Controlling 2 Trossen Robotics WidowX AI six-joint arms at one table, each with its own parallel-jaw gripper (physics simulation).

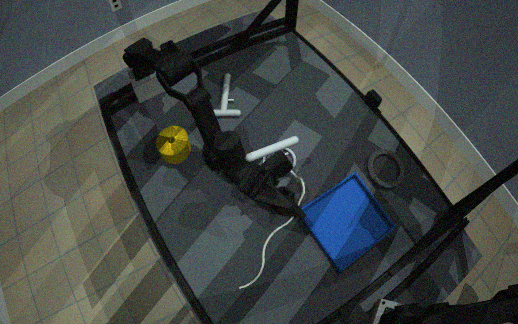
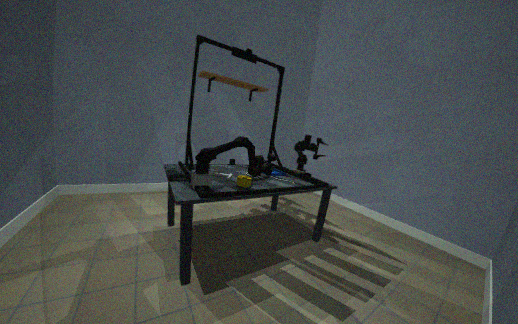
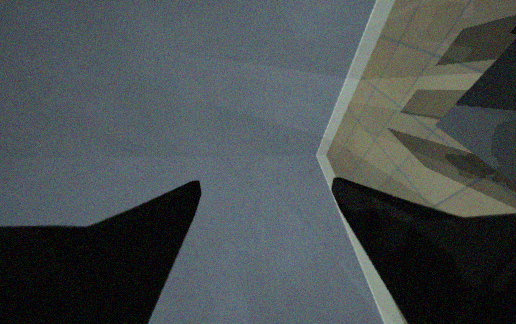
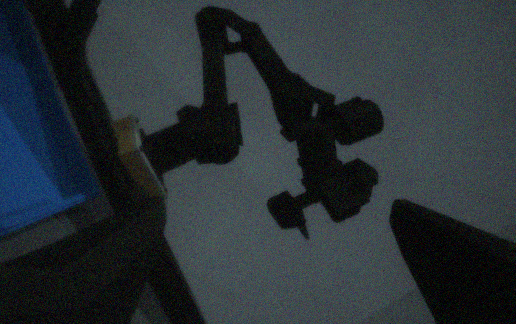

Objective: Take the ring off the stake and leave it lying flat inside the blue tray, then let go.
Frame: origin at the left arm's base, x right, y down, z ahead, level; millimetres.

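Where they show: left gripper, fingertip midpoint: [image 2: 327,150] [image 3: 266,185] [image 4: 328,227]; right gripper, fingertip midpoint: [image 1: 298,212] [image 2: 276,161] [image 4: 280,210]; left arm's base at its link origin: [image 2: 300,169] [image 4: 150,155]; right arm's base at its link origin: [image 1: 143,71] [image 2: 201,172].
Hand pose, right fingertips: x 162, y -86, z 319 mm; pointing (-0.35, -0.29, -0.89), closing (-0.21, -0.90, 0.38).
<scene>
Things, the pixels of their top centre, and the offset from my right fingertips. "spot": a spot on its surface instead.
- white stake at its top centre: [image 1: 272,146] dy +19, dx +133, dz +106 mm
- thin white loop at a spot on its surface: [image 1: 293,157] spot: dy +117, dx +177, dz +61 mm
- blue tray at its top centre: [image 1: 349,219] [image 2: 271,170] dy +110, dx +64, dz -129 mm
- white rope at a spot on its surface: [image 1: 266,244] spot: dy +128, dx -59, dz +43 mm
- yellow cylinder at its top centre: [image 1: 171,140] [image 2: 244,177] dy +83, dx +91, dz +370 mm
- white T-shaped piece at its top centre: [image 1: 219,91] dy +113, dx +306, dz +334 mm
A white stake [image 1: 272,148] stands near the middle of the table. A thin white loop [image 1: 293,157] lies at its foot, partly hidden by my right arm. A dark grey ring [image 1: 384,168] lies flat on the table behind the blue tray [image 1: 348,222] [image 2: 278,173], outside it. The tray holds nothing. My right gripper [image 1: 294,202] [image 2: 264,170] is open and empty, low over the table, with its tips at the tray's left corner. My left gripper [image 2: 322,149] [image 3: 266,185] is open and empty, raised at the table's right edge and facing the wall.
A white rope [image 1: 267,244] curves from the stake toward the front of the table. A yellow cylinder [image 1: 173,144] [image 2: 244,180] stands at the left. A white T-shaped piece [image 1: 225,99] lies at the back. A black frame [image 2: 193,96] rises behind the table.
</scene>
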